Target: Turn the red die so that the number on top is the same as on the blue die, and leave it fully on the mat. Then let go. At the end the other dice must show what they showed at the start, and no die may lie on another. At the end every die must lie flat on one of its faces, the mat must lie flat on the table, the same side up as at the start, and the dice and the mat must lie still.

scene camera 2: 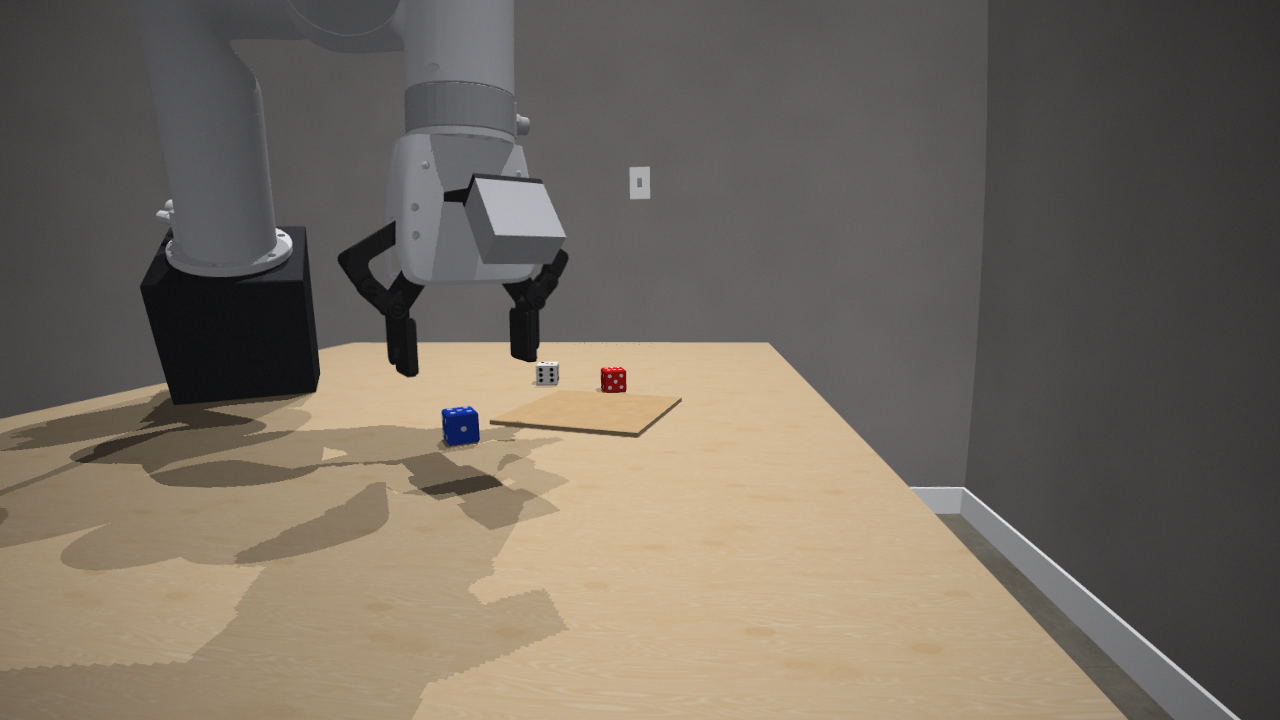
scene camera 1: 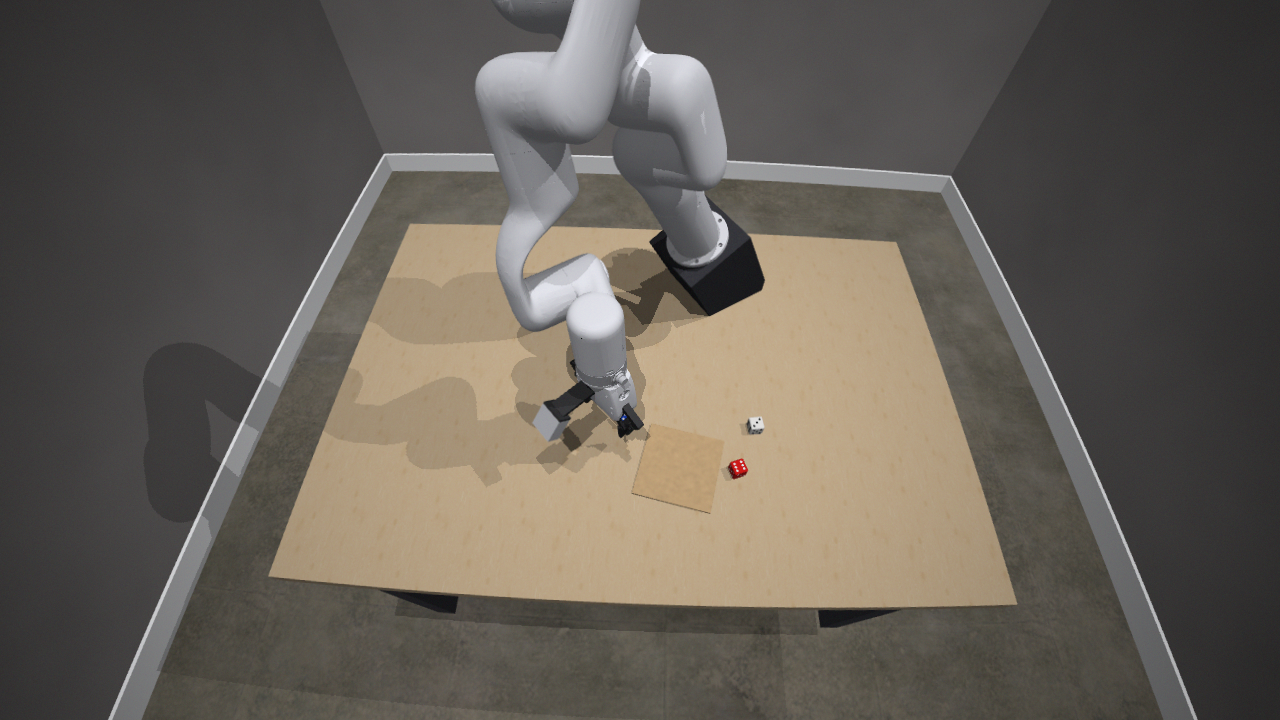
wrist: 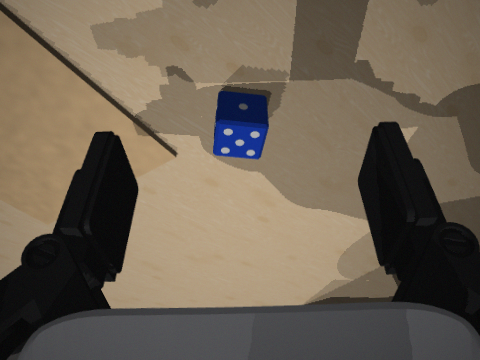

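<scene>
My gripper is there in the wrist view [246, 155], and it's visible in scene camera 1 and scene camera 2 as well. On my gripper, [scene camera 1: 633, 422] and [scene camera 2: 558, 252] are the same spot. There's also a mat, which you get in scene camera 2 [629, 415], in the wrist view and in scene camera 1. For the mat, [scene camera 1: 656, 458] and [wrist: 58, 109] are one and the same spot.
</scene>
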